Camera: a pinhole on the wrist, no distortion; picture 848 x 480 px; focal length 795.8 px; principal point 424.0 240.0 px. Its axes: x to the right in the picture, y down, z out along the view. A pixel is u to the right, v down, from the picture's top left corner.
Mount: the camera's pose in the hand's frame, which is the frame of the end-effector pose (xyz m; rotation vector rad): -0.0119 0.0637 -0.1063 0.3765 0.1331 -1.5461
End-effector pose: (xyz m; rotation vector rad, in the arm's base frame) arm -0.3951 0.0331 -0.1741 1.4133 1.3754 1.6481
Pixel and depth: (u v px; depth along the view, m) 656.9 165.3 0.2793
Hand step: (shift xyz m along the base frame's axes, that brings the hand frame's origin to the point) 0.1195 0.0051 -0.1334
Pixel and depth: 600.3 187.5 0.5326
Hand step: 0.3206 0.0753 -0.2754
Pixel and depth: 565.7 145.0 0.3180
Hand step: 0.1668 -0.0006 -0.1326
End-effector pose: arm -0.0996 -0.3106 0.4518 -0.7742 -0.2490 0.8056
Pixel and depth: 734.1 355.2 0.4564
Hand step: 0.0016 0.0262 0.3714
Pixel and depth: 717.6 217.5 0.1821
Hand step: -0.0168 -0.0343 0.0738
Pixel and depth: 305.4 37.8 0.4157
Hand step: -0.2555 0.0155 0.2218
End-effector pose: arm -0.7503 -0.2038 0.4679 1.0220 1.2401 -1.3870
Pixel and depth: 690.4 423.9 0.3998
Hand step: -0.1890 -0.2397 0.0407
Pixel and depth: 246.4 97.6 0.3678
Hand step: 0.0528 -0.2347 0.1596
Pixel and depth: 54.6 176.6 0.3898
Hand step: 0.1338 -0.2955 0.1247
